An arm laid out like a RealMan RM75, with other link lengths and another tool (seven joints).
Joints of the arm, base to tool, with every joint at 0 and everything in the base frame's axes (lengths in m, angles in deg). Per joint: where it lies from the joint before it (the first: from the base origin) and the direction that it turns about. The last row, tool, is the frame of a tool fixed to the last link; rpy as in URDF.
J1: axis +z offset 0 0 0.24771
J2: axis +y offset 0 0 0
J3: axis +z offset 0 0 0.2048
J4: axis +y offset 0 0 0
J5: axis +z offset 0 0 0.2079
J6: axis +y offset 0 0 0
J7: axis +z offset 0 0 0.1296
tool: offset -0.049 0.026 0.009 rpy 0 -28.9 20
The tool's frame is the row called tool.
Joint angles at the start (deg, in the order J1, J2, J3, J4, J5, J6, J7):
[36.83, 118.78, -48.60, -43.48, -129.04, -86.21, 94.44]
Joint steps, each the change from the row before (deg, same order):
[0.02, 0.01, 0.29, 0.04, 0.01, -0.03, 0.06]
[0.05, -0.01, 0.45, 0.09, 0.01, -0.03, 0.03]
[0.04, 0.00, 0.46, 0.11, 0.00, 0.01, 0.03]
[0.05, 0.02, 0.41, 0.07, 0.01, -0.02, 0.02]
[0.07, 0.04, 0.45, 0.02, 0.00, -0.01, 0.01]
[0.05, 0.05, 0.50, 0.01, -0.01, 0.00, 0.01]
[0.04, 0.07, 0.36, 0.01, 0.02, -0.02, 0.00]
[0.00, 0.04, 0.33, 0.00, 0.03, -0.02, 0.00]
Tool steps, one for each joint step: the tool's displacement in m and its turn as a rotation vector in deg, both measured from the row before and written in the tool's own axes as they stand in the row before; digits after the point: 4 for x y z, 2 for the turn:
[-0.0005, -0.0003, -0.0003, 0.09, -0.23, 0.19]
[-0.0009, -0.0006, -0.0005, 0.13, -0.35, 0.23]
[-0.0008, -0.0007, -0.0005, 0.17, -0.37, 0.25]
[-0.0008, -0.0004, -0.0003, 0.10, -0.33, 0.20]
[-0.0010, -0.0004, -0.0003, 0.10, -0.38, 0.15]
[-0.0010, -0.0005, -0.0004, 0.14, -0.42, 0.17]
[-0.0007, -0.0001, -0.0001, 0.04, -0.32, 0.16]
[-0.0006, -0.0003, -0.0004, 0.08, -0.31, 0.15]

